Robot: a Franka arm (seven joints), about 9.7 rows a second.
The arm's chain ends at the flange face. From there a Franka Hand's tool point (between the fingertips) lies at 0.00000 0.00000 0.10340 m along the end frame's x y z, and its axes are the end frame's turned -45 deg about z.
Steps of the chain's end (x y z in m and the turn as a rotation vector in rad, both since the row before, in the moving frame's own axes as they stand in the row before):
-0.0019, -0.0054, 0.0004, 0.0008, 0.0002, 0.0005
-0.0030, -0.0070, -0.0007, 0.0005, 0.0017, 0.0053
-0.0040, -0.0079, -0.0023, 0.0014, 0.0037, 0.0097
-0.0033, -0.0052, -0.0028, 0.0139, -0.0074, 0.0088
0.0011, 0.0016, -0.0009, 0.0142, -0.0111, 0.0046
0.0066, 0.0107, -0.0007, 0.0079, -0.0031, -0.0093
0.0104, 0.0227, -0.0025, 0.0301, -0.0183, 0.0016
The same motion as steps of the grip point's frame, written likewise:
0.0025, -0.0052, 0.0004, 0.0004, 0.0007, 0.0005
0.0030, -0.0070, -0.0007, -0.0008, 0.0016, 0.0053
0.0031, -0.0082, -0.0023, -0.0016, 0.0036, 0.0097
0.0018, -0.0076, -0.0028, 0.0151, 0.0046, 0.0088
-0.0001, 0.0001, -0.0009, 0.0179, 0.0022, 0.0046
-0.0026, 0.0114, -0.0007, 0.0078, 0.0034, -0.0093
-0.0078, 0.0199, -0.0026, 0.0342, 0.0083, 0.0016

